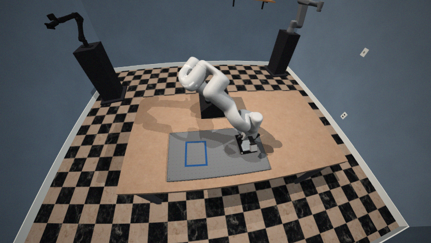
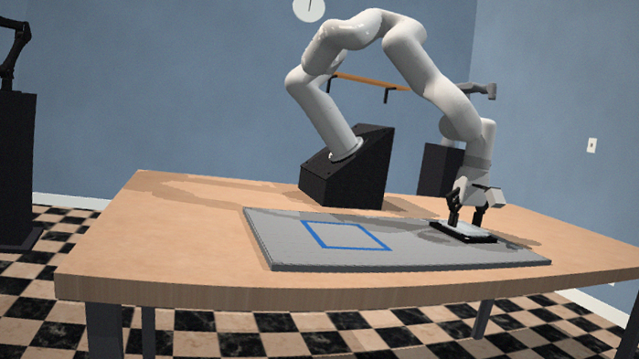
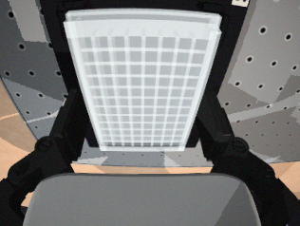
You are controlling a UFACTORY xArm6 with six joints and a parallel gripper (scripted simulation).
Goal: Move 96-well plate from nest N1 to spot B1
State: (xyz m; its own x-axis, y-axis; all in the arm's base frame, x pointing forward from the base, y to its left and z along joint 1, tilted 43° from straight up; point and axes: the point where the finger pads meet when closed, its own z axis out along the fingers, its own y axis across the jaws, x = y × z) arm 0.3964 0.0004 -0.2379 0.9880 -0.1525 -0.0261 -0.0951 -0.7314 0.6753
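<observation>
Now: the 96-well plate 1 cm below my hand. Round my hand: black plate nest N1 (3 cm below).
</observation>
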